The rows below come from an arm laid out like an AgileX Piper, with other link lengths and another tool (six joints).
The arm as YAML. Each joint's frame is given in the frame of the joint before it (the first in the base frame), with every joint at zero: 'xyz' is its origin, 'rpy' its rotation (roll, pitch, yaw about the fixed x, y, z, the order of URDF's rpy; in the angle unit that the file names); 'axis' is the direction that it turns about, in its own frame. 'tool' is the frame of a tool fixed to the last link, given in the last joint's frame.
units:
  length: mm
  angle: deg
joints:
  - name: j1
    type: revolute
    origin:
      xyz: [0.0, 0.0, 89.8]
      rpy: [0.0, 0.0, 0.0]
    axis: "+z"
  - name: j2
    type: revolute
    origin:
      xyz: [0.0, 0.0, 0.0]
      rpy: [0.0, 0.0, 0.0]
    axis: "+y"
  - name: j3
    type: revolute
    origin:
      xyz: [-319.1, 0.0, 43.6]
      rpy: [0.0, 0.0, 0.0]
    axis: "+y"
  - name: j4
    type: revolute
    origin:
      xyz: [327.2, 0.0, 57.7]
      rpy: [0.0, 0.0, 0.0]
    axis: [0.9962, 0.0, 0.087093]
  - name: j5
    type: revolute
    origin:
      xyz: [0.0, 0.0, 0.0]
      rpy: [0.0, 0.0, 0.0]
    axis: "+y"
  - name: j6
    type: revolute
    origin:
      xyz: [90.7, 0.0, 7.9]
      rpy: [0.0, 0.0, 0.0]
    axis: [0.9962, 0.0, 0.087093]
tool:
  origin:
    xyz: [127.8, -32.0, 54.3]
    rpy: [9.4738, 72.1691, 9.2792]
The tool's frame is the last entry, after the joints.
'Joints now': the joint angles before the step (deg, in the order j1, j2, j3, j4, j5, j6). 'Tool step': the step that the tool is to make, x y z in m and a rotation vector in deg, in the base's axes. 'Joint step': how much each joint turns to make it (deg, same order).
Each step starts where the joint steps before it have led.
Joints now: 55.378 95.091 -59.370 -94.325 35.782 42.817
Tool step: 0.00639 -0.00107 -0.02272 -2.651 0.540 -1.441
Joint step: -0.039 2.647 -0.115 -0.039 1.750 -0.149
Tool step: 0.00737 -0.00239 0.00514 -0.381 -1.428 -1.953
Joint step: 0.001 0.953 -1.327 -0.028 2.399 -0.092
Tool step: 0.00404 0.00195 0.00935 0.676 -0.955 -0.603
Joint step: 0.000 0.315 -1.368 -0.005 0.725 -0.014
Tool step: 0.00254 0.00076 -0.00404 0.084 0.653 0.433
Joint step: -0.506 0.350 -0.127 -0.004 -1.109 0.004
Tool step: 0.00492 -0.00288 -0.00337 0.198 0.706 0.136
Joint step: -0.971 0.150 -0.001 -0.004 -1.308 -0.001
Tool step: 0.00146 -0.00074 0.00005 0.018 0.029 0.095
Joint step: -0.286 -0.001 -0.024 -0.172 -0.342 -0.002
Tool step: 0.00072 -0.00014 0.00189 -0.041 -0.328 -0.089
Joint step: -0.022 0.002 -0.144 -0.212 0.210 0.003
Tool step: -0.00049 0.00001 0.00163 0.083 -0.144 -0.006
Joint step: 0.069 -0.142 -0.003 -0.016 0.099 -0.002
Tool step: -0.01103 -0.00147 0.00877 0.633 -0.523 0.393
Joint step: 1.012 -1.957 1.394 0.015 0.574 0.337
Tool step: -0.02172 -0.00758 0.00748 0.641 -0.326 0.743
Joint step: 1.715 -3.824 3.739 -0.101 0.832 0.885
